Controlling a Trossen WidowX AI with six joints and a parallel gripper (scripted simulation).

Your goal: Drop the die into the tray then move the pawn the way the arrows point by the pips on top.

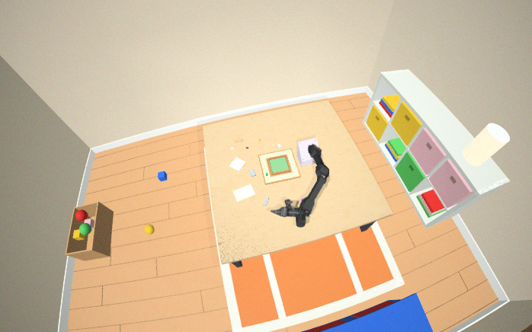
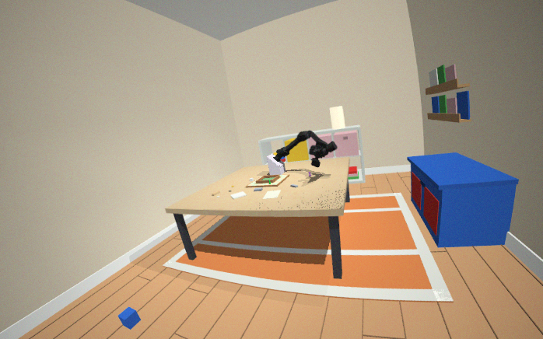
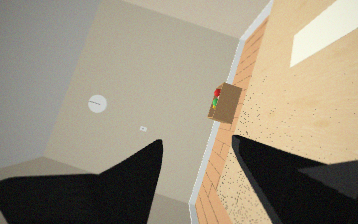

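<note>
Now: the white die 18 cm behind my gripper tip, 65 cm to the right of it and 20 cm below it. Also, from my gripper tip: grey block 8 cm ahead, 43 cm to the right, 20 cm below; then purple piece 25 cm behind, 12 cm to the right, 19 cm below; then green pawn 3 cm behind, 38 cm to the right, 18 cm below.
</note>
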